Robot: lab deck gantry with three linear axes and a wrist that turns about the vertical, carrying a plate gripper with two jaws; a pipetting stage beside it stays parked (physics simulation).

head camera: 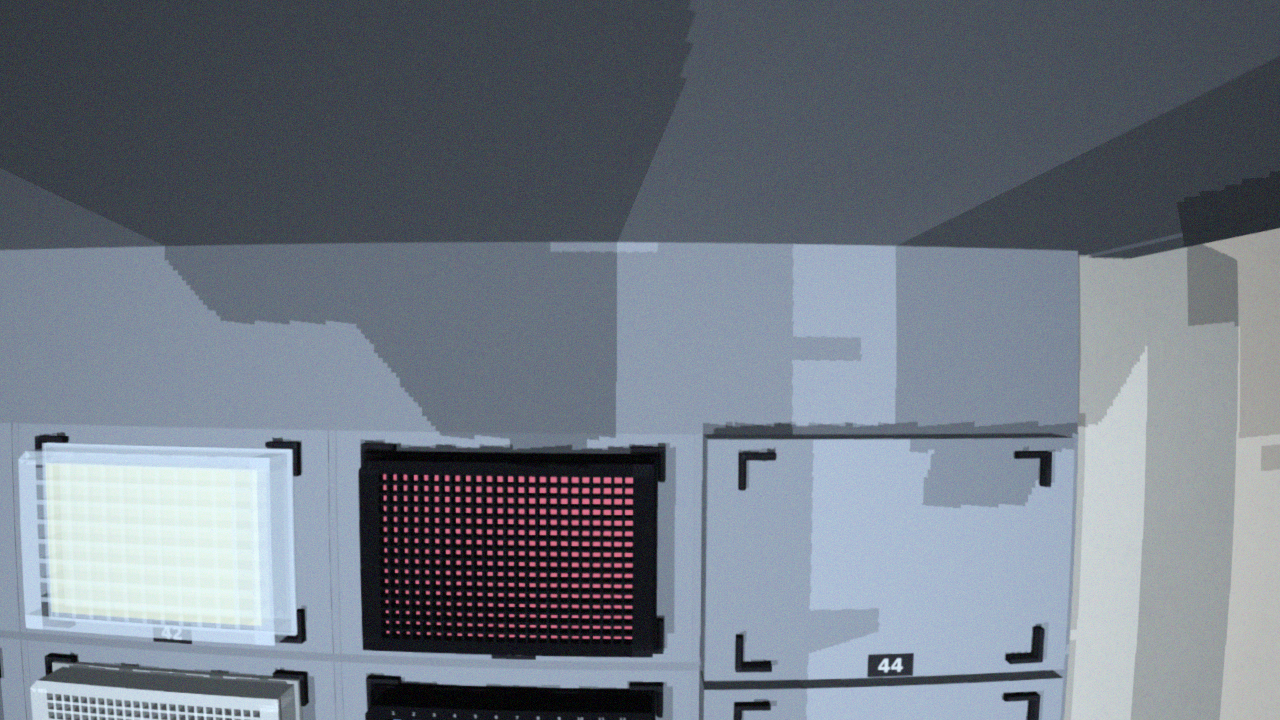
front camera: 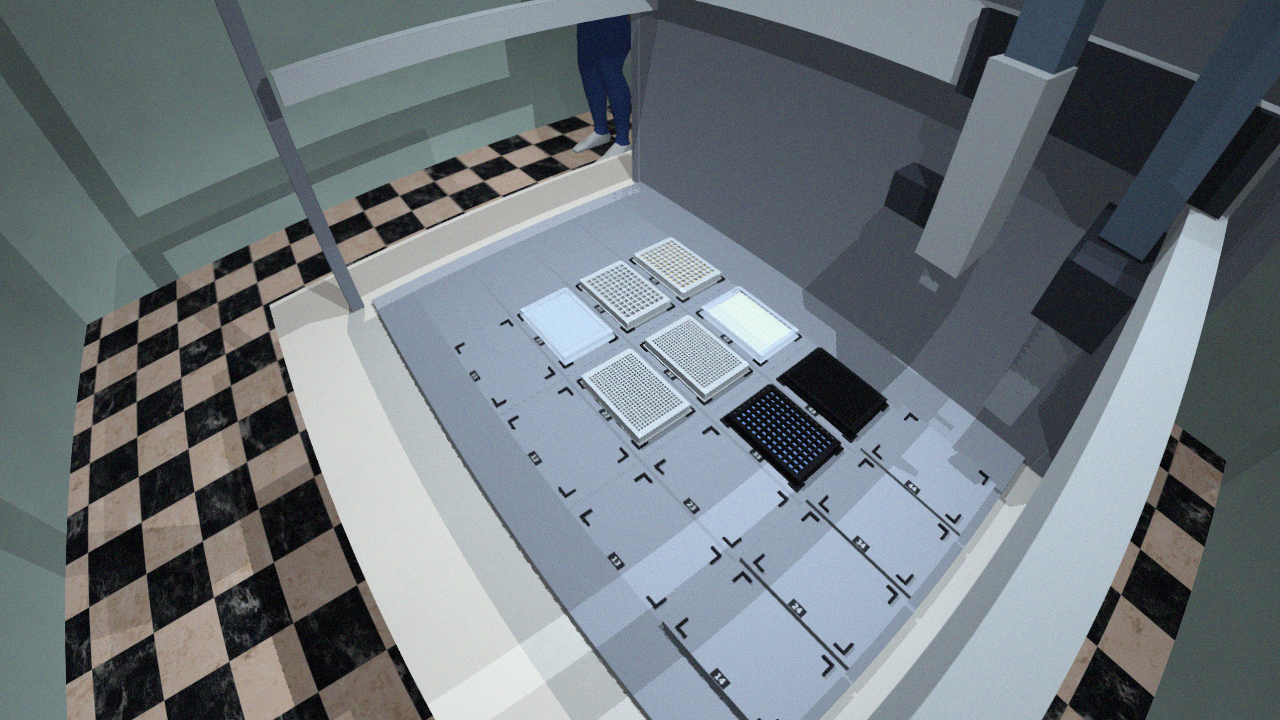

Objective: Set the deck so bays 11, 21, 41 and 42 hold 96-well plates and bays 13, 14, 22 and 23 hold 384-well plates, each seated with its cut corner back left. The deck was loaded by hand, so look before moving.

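Seen in the pictures: gripper, between the fingertips: (front camera: 1016, 388); robot's base, origin of its link: (front camera: 458, 348).
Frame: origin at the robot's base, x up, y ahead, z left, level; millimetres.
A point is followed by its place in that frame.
In the front view, a white amber-welled 96-well plate (front camera: 676, 266) @[z 361, x 10, y 67 mm] is in bay 41 and a white 96-well plate (front camera: 624, 293) @[z 255, x 9, y 67 mm] in 31. A clear plate (front camera: 567, 324) @[z 148, x 13, y 73 mm], wells unclear, is in 21. A clear-covered yellow-welled plate (front camera: 749, 322) @[z 361, x 10, y 231 mm] (head camera: 152, 541) @[z 365, x 11, y 230 mm] is in 42. White 384-well plates fill 22 (front camera: 635, 394) @[z 147, x 12, y 233 mm] and 32 (front camera: 696, 356) @[z 252, x 13, y 234 mm] (head camera: 161, 705) @[z 291, x 14, y 233 mm]. A black 384-well plate (front camera: 832, 391) @[z 354, x 13, y 394 mm] (head camera: 508, 555) @[z 365, x 11, y 393 mm] is in 43, a black 96-well plate (front camera: 781, 434) @[z 248, x 14, y 395 mm] (head camera: 514, 713) @[z 297, x 14, y 395 mm] in 33. Bays 11, 13, 14 and 23 hold no plate. Cut corners are too small to tell. The gripper's jaws cannot be made out.
A white column (front camera: 993, 170) @[z 327, x 385, y 465 mm] and a blue column (front camera: 1154, 161) @[z 383, x 430, y 563 mm] hang at the upper right. Bay 44 shows its corner brackets and label (head camera: 890, 665) @[z 318, x 15, y 556 mm]. A pale rail (front camera: 1136, 402) @[z 135, x 400, y 617 mm] runs along the deck's right side. A person's legs (front camera: 605, 80) show beyond the far left edge.
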